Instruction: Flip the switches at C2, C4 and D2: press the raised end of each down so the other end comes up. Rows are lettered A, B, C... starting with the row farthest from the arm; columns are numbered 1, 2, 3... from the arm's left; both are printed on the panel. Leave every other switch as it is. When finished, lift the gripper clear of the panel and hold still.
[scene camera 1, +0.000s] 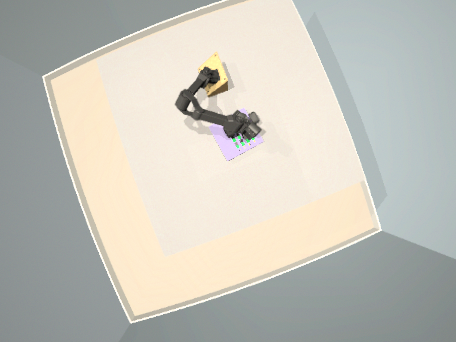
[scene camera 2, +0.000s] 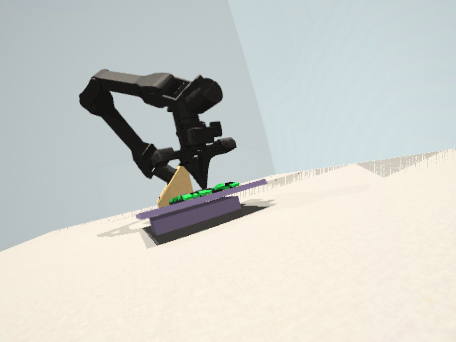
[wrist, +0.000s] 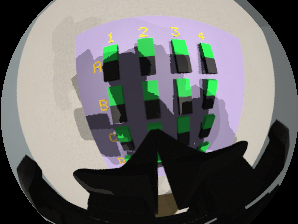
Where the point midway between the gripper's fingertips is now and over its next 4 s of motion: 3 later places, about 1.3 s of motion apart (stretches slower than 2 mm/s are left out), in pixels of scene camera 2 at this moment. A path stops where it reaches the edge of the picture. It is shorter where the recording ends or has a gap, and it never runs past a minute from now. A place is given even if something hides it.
The gripper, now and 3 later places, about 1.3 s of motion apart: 204, 189; 205, 191; 176, 191; 177, 198
